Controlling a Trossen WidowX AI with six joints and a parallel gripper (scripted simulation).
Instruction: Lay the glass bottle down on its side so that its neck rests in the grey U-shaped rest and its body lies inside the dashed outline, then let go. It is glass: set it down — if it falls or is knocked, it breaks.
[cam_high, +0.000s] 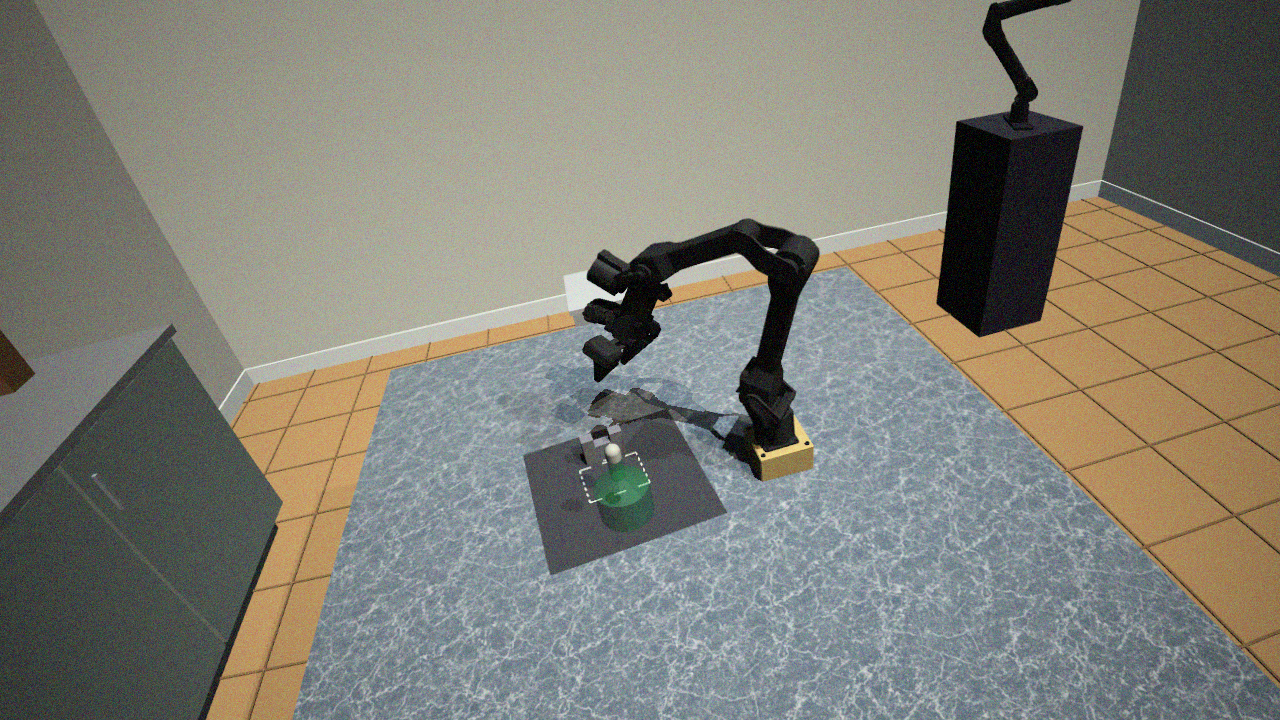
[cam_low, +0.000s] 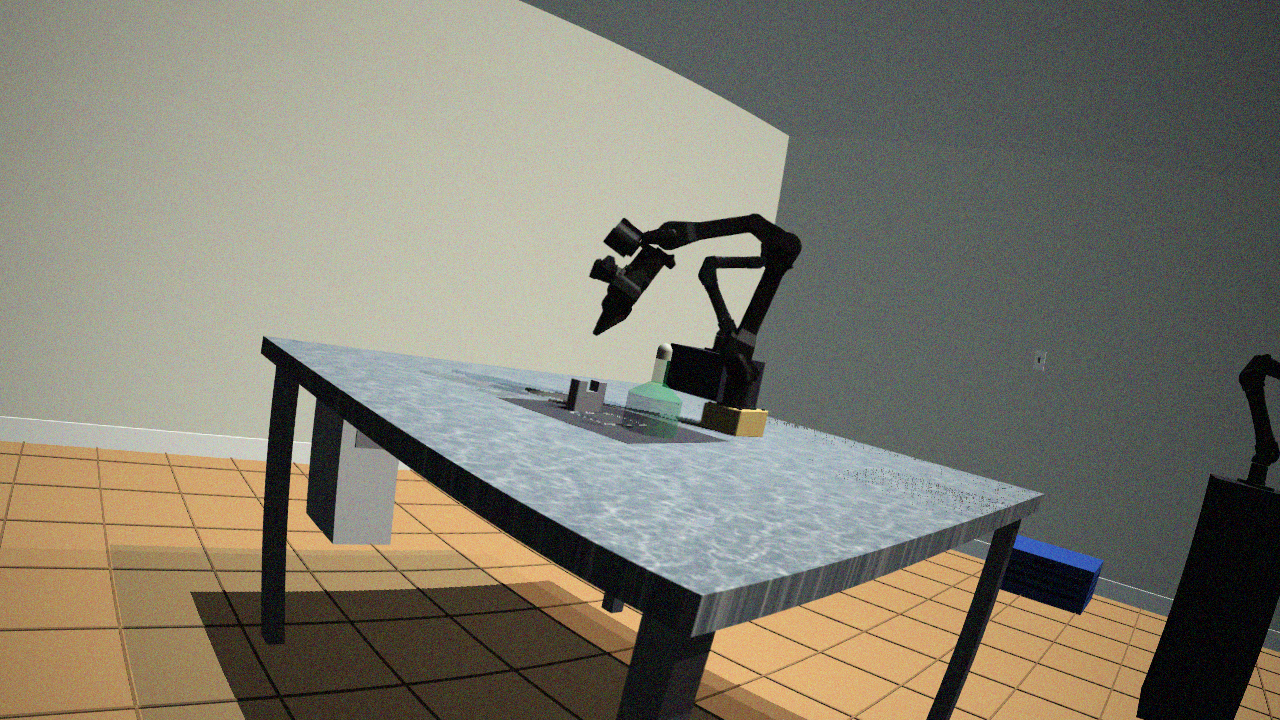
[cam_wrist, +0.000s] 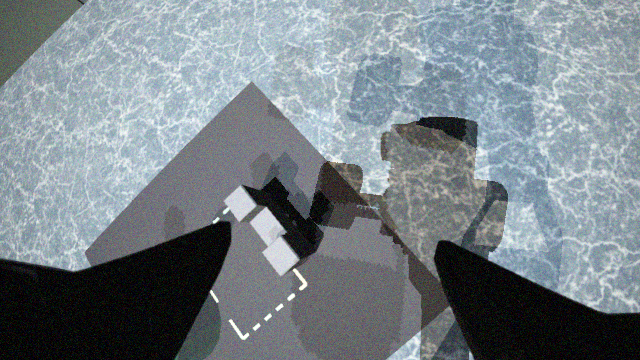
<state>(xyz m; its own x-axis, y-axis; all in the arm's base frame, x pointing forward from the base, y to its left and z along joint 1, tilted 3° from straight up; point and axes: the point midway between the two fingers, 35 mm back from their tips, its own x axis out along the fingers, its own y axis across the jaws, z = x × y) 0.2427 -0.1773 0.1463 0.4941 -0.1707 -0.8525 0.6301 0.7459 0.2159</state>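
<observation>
The green glass bottle lies 220 mm to the left of my gripper tip, 60 mm below it and 30 mm ahead of it. From my gripper tip the other things lie so: dark mat: 150 mm below, 140 mm to the left, 40 mm ahead.
</observation>
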